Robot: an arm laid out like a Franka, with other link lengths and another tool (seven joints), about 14 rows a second.
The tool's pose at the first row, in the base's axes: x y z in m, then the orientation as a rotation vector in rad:
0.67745 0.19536 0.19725 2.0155 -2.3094 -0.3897
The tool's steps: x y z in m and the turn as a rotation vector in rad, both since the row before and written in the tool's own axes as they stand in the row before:
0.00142 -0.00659 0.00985 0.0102 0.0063 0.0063
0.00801 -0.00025 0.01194 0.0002 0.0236 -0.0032
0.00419 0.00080 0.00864 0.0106 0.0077 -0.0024
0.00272 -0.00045 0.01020 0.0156 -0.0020 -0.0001
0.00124 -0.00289 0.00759 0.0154 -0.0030 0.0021
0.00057 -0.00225 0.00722 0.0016 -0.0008 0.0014
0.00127 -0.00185 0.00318 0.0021 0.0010 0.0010
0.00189 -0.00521 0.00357 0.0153 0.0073 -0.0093
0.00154 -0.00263 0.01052 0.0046 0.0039 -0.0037
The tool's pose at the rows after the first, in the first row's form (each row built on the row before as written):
0.68162 0.19471 0.18608 2.0105 -2.3183 -0.3714
0.67832 0.18858 0.17350 2.0077 -2.3018 -0.3457
0.67523 0.18562 0.16487 2.0132 -2.3018 -0.3260
0.67336 0.18406 0.15459 2.0210 -2.3126 -0.3112
0.67469 0.18336 0.14651 2.0263 -2.3259 -0.2974
0.67567 0.18335 0.13899 2.0256 -2.3287 -0.2964
0.67680 0.18223 0.13544 2.0250 -2.3304 -0.2930
0.68106 0.18011 0.13088 2.0407 -2.3268 -0.2685
0.68196 0.17939 0.11999 2.0459 -2.3238 -0.2593

